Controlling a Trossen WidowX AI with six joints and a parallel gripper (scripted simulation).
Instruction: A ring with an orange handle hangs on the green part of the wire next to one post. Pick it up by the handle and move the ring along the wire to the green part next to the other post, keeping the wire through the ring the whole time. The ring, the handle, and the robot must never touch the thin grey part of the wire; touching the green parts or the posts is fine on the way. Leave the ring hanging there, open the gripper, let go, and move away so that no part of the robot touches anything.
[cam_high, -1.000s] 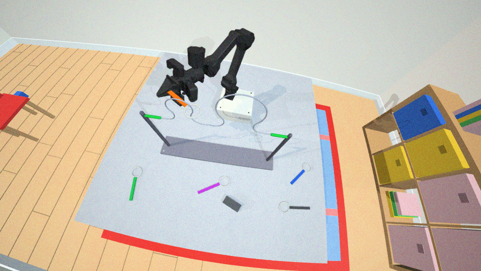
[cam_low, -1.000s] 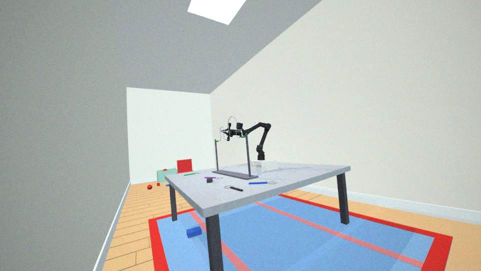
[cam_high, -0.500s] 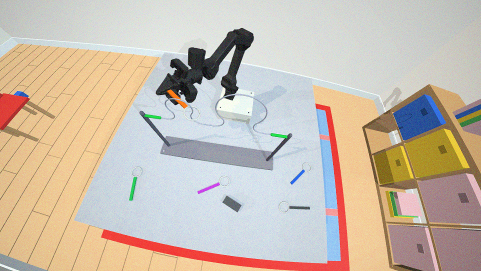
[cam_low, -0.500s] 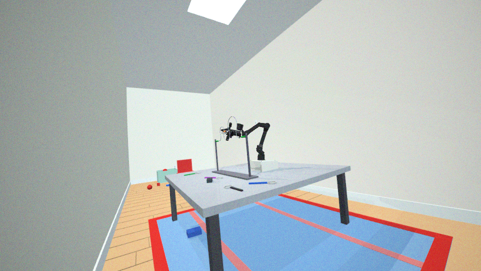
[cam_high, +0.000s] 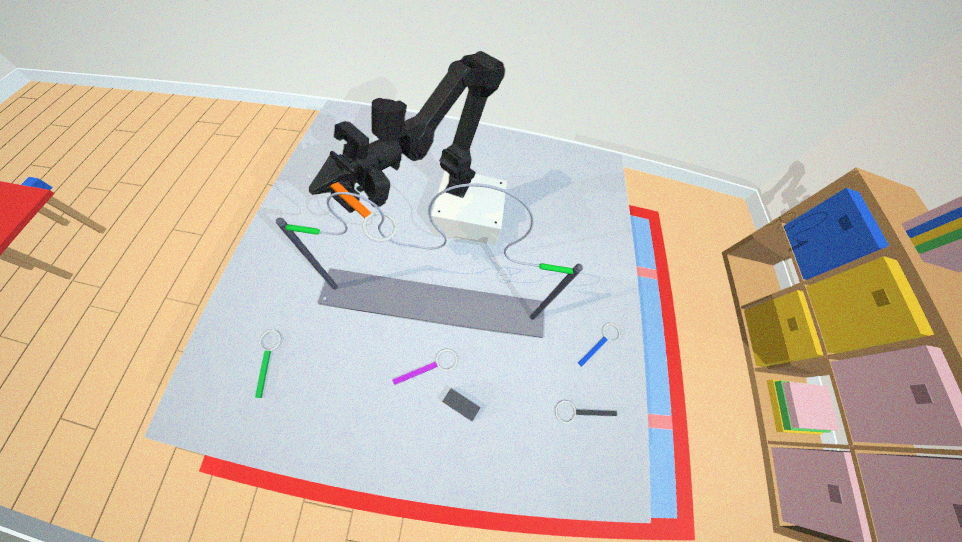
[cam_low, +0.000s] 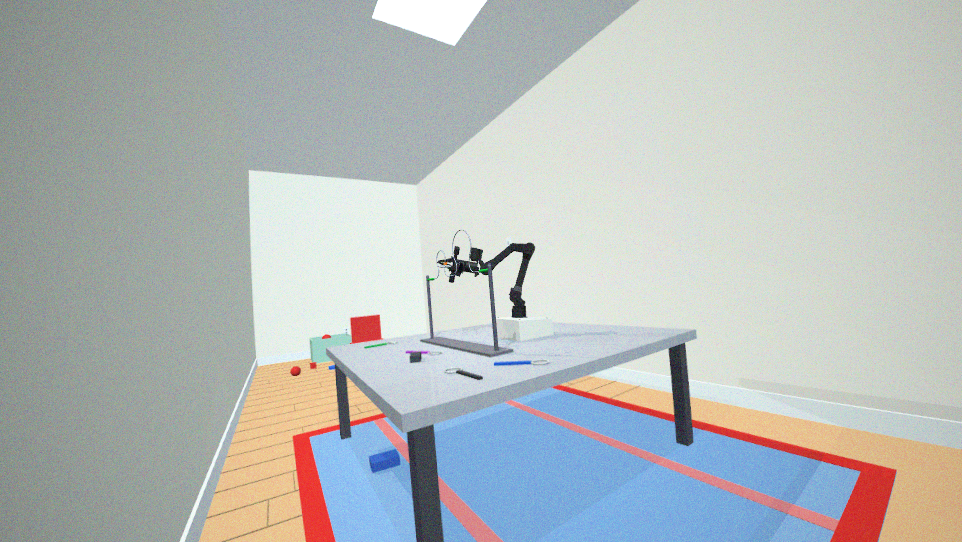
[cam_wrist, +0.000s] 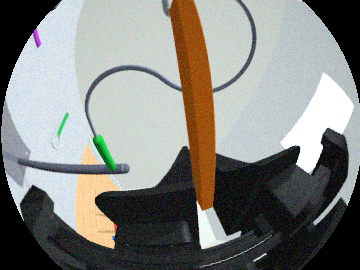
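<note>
My gripper tip is 90 mm to the right of the orange-handled ring, 30 mm above it and 10 mm past it. Also, from my gripper tip: green-handled ring (410 mm below, 290 mm ahead, 150 mm to the right); then dark block (400 mm below, 380 mm to the left, 220 mm ahead); then purple-handled ring (410 mm below, 270 mm to the left, 150 mm ahead).
</note>
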